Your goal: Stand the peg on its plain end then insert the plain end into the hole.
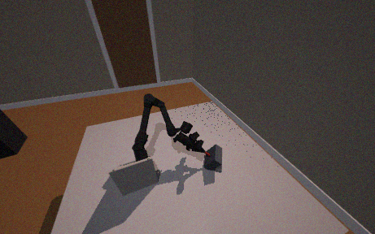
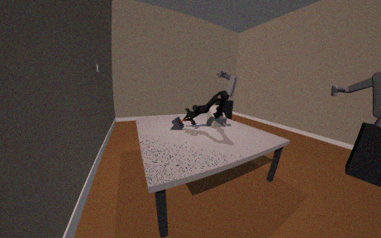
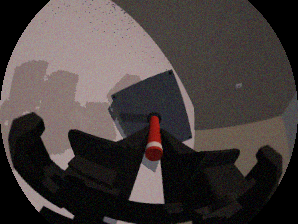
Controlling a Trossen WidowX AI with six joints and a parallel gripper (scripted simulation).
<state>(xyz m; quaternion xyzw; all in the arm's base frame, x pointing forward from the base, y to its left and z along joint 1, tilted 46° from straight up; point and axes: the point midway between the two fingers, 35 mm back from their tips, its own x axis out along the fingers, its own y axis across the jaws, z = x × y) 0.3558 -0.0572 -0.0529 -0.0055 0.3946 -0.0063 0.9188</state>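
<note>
My gripper tip is 50 mm short of the sloped panel, 40 mm to the left of it and 40 mm above it. Also, from my gripper tip: red peg: 10 mm behind, 10 mm to the left, 10 mm above.
</note>
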